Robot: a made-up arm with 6 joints. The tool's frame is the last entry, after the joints. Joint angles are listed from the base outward. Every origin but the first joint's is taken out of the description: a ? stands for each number. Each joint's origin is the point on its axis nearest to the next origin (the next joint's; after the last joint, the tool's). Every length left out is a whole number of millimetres.
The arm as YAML. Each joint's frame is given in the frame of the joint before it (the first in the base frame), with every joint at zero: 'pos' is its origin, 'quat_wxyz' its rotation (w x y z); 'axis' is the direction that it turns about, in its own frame. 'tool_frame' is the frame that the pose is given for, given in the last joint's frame.
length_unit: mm
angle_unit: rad
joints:
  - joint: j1
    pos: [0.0, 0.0, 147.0]
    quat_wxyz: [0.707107, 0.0, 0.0, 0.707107]
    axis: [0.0, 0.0, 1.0]
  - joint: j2
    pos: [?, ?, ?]
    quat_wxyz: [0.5, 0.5, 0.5, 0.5]
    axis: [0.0, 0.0, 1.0]
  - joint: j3
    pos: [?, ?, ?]
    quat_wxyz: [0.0, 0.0, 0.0, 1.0]
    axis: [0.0, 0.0, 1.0]
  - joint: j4
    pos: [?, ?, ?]
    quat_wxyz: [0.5, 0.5, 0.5, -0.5]
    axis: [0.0, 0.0, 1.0]
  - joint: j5
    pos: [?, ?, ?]
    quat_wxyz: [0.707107, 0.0, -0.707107, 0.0]
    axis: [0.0, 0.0, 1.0]
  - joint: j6
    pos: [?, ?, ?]
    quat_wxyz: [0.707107, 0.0, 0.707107, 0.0]
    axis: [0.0, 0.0, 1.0]
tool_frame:
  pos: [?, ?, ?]
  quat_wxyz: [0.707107, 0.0, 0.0, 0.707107]
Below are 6 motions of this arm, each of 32 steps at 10 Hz.
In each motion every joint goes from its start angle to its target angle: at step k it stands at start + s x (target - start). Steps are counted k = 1, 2, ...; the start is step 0. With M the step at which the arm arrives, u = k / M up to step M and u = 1 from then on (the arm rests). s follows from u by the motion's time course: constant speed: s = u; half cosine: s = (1 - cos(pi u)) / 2; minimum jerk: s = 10 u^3 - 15 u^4 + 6 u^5.
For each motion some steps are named. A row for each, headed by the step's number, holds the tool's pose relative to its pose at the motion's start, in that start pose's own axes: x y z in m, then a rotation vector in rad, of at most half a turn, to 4 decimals.
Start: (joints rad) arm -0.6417 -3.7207 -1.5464 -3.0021 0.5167 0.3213
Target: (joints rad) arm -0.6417 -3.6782 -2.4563 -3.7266 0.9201 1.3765
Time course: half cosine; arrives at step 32
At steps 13, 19, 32:
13: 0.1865 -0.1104 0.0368 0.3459 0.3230 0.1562
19: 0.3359 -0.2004 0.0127 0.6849 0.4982 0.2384
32: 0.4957 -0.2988 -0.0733 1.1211 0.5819 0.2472

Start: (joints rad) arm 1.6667 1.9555 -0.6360 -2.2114 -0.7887 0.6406
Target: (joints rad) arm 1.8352 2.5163 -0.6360 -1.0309 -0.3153 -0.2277
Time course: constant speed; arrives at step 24
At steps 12, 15, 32:
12: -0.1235 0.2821 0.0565 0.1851 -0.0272 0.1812
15: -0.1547 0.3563 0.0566 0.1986 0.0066 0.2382
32: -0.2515 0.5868 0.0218 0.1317 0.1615 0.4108

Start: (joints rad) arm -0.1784 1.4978 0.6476 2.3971 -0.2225 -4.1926
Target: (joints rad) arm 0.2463 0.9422 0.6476 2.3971 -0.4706 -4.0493
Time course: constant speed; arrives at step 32
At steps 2, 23, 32:
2: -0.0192 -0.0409 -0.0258 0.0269 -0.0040 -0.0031
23: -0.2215 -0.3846 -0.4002 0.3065 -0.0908 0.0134
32: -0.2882 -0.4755 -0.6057 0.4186 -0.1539 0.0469

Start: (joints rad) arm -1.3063 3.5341 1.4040 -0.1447 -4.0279 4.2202
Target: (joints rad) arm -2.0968 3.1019 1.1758 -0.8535 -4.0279 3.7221
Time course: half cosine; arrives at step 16
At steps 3, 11, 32:
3: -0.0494 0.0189 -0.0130 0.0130 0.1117 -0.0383
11: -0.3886 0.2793 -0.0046 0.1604 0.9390 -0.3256
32: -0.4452 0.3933 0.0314 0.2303 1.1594 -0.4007

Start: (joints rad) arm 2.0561 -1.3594 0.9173 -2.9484 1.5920 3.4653
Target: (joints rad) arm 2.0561 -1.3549 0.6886 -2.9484 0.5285 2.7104
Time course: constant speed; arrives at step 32
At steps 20, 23, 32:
20: 0.0616 -0.0035 0.0575 0.0382 0.5301 -0.4349
23: 0.0690 -0.0031 0.0634 0.0209 0.6124 -0.4964
32: 0.0873 -0.0005 0.0770 -0.0683 0.8581 -0.6703

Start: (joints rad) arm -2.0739 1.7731 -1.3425 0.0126 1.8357 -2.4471
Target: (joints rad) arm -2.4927 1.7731 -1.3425 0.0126 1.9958 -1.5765
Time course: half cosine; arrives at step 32
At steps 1, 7, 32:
1: 0.0006 0.0008 0.0000 -0.0008 0.0002 0.0027
7: 0.0282 0.0361 0.0006 -0.0388 0.0113 0.1296
32: 0.2043 0.3380 -0.0524 -0.2831 0.2155 1.1554

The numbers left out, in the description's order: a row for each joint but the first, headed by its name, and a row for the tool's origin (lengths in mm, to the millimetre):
j2: 53.0 0.0 0.0
j3: 0.0 654.0 0.0
j4: 0.0 -549.0 0.0
j5: 0.0 0.0 0.0
j6: 123.0 0.0 0.0
tool: 0.0 0.0 0.0

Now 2 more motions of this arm.
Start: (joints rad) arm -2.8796 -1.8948 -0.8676 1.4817 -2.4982 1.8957
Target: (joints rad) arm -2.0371 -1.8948 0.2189 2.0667 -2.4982 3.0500
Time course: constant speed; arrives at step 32
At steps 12, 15, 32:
12: -0.2207 -0.1226 0.2153 0.0232 0.3937 0.2276
15: -0.2570 -0.1559 0.2904 0.0230 0.4964 0.2804
32: -0.2627 -0.3093 0.7924 -0.0065 1.1234 0.5454

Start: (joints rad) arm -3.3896 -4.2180 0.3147 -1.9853 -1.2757 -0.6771
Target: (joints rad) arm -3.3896 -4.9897 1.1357 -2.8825 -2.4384 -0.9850
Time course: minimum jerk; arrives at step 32
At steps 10, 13, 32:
10: -0.0051 -0.0718 -0.0448 0.0159 -0.2663 -0.0780
13: -0.0169 -0.1332 -0.0890 0.0366 -0.4867 -0.1162
32: -0.1247 -0.4362 -0.3328 0.2173 -1.4133 0.0487

